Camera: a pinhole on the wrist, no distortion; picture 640 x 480 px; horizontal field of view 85.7 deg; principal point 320.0 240.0 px. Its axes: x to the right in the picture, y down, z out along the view. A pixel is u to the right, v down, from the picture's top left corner.
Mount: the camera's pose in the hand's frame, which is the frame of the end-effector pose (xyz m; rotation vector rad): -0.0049 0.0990 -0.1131 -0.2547 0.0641 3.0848
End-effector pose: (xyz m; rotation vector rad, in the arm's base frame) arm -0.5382 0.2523 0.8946 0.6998 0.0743 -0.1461
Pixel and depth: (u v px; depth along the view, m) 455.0 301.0 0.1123
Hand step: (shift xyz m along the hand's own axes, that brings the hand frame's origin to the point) -0.0675 0.0861 -0.0089
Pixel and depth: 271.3 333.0 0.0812
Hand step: -0.0079 0.0803 -0.0304
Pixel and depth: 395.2 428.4 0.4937
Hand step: -0.2046 -0.1434 0.3659
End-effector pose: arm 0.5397 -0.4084 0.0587 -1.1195 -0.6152 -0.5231
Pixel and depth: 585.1 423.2 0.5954
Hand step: -0.5682 -0.1706 0.4102
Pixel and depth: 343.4 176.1 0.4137
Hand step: -0.0962 0.1953 0.2872
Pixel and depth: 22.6 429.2 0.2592
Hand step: 0.1661 -0.0406 0.1845
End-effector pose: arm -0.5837 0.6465 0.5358 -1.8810 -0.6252 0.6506
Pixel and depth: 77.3 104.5 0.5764
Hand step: 0.3119 0.3339 0.5134
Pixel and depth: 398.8 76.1 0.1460
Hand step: -0.0582 0.1762 0.0227
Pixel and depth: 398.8 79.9 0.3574
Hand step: -0.1355 0.2841 0.2195
